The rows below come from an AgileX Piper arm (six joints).
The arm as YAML. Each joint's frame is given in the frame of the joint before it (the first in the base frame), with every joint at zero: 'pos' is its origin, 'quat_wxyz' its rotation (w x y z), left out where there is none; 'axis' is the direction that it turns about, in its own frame. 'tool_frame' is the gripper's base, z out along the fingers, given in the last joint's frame.
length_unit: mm
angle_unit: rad
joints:
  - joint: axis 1
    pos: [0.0, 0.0, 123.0]
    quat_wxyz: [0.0, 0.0, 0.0, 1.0]
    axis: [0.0, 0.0, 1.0]
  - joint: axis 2
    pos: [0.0, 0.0, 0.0]
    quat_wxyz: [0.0, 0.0, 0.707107, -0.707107]
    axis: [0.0, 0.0, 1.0]
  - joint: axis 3
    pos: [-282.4, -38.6, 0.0]
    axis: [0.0, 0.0, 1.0]
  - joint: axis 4
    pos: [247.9, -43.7, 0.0]
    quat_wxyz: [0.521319, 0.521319, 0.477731, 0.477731]
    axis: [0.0, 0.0, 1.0]
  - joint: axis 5
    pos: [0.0, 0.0, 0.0]
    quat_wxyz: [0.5, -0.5, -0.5, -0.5]
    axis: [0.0, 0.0, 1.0]
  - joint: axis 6
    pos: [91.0, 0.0, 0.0]
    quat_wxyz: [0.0, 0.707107, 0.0, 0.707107]
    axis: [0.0, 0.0, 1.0]
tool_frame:
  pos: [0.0, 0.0, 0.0]
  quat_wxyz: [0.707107, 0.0, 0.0, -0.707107]
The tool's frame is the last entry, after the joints.
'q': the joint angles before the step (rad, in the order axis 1, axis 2, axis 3, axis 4, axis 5, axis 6). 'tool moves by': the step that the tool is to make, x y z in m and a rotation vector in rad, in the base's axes. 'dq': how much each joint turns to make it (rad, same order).
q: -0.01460, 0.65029, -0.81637, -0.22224, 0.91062, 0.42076
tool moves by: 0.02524, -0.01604, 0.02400, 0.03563, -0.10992, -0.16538
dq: -0.09246, 0.10615, -0.09189, -0.07086, -0.09722, 0.14417
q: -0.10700, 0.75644, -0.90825, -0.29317, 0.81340, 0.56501
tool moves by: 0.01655, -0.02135, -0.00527, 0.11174, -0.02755, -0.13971
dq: -0.17718, 0.07558, -0.00577, 0.11539, -0.07599, 0.00664
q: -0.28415, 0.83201, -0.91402, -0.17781, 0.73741, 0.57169
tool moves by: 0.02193, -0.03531, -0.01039, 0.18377, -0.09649, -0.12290
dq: -0.24438, 0.11506, 0.00001, 0.34038, -0.13133, -0.15370
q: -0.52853, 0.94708, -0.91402, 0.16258, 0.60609, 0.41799
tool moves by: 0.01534, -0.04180, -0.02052, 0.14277, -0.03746, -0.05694
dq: -0.20085, 0.13936, -0.00002, 0.38423, -0.02952, -0.29866
